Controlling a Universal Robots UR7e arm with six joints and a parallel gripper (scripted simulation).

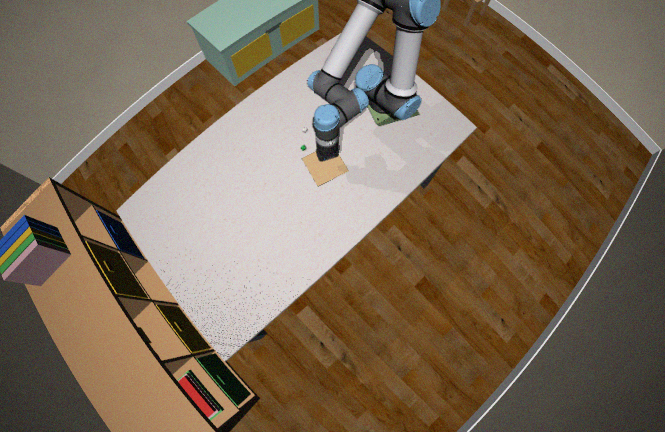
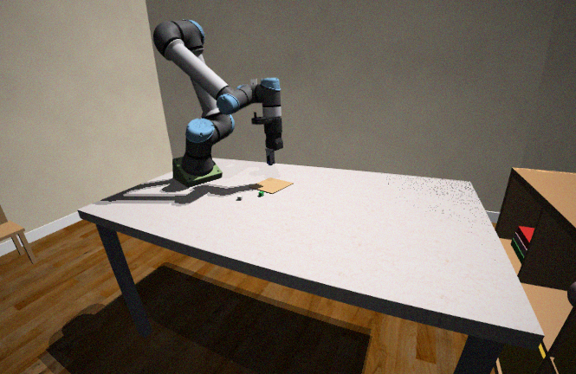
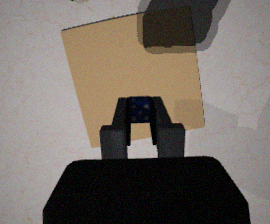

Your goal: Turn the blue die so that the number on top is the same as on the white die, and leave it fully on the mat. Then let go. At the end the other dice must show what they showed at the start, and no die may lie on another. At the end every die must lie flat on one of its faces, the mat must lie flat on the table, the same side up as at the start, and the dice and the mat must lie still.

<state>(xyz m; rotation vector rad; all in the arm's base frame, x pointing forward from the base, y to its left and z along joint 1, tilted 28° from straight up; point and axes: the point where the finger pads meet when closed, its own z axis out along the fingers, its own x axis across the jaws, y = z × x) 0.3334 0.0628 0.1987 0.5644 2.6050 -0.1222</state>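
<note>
Now: hand 1 cm above the blue die. Round my hand: green die: 12 cm to the right, 11 cm below, 1 cm ahead; white die: 18 cm to the right, 11 cm below, 6 cm behind; tan mat: 11 cm below, 1 cm to the right.
</note>
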